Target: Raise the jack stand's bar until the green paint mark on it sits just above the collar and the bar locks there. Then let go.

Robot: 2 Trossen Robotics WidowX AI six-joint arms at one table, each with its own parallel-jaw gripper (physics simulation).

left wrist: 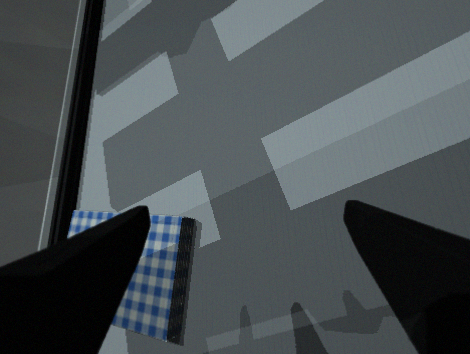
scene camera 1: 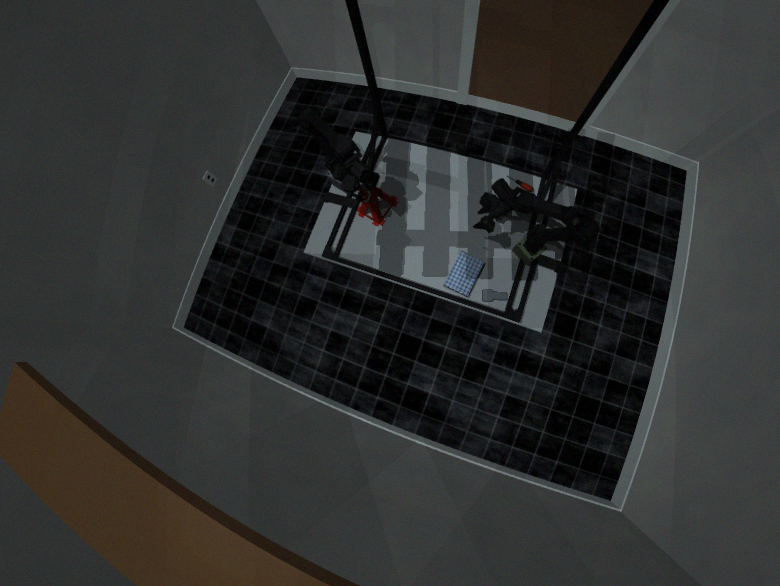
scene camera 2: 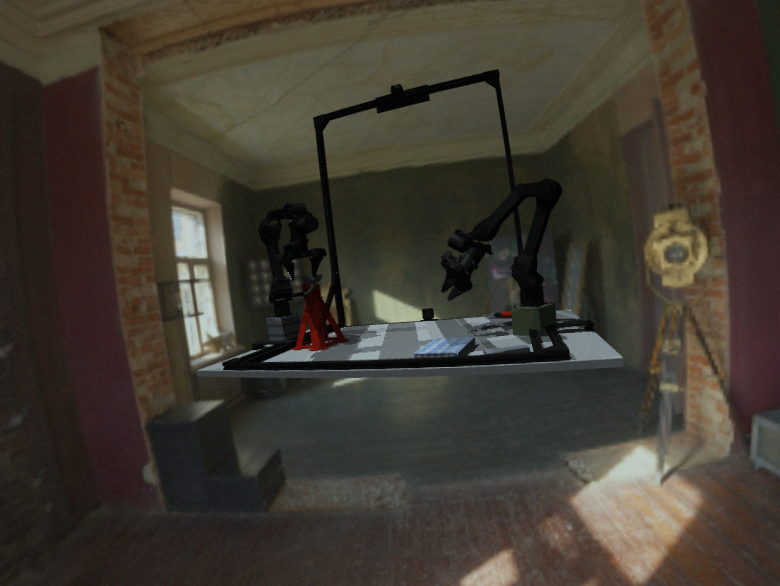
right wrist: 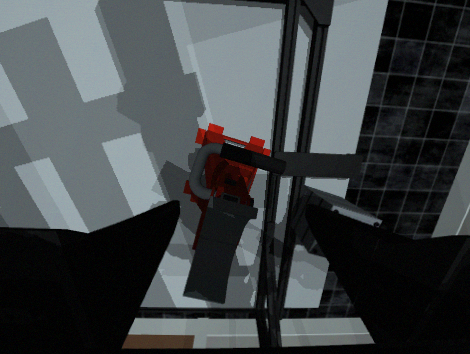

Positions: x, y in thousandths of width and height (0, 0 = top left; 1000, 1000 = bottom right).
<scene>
My left gripper (scene camera 2: 571, 506) is open, with nothing in its grasp. Also in view: a blue checkered block (scene camera 1: 594, 470). I also see my right gripper (scene camera 2: 389, 477), a stopper handle (right wrist: 499, 434) and a jack stand bar (right wrist: 478, 629).
The blue checkered block also shows in the left wrist view (left wrist: 327, 860) and in scene camera 2 (scene camera 2: 565, 593). My left gripper shows as well in the left wrist view (left wrist: 524, 600) and in scene camera 1 (scene camera 1: 610, 376). My right gripper also shows in the right wrist view (right wrist: 520, 589). The right wrist view does not show the blue checkered block: it is out of frame.
</scene>
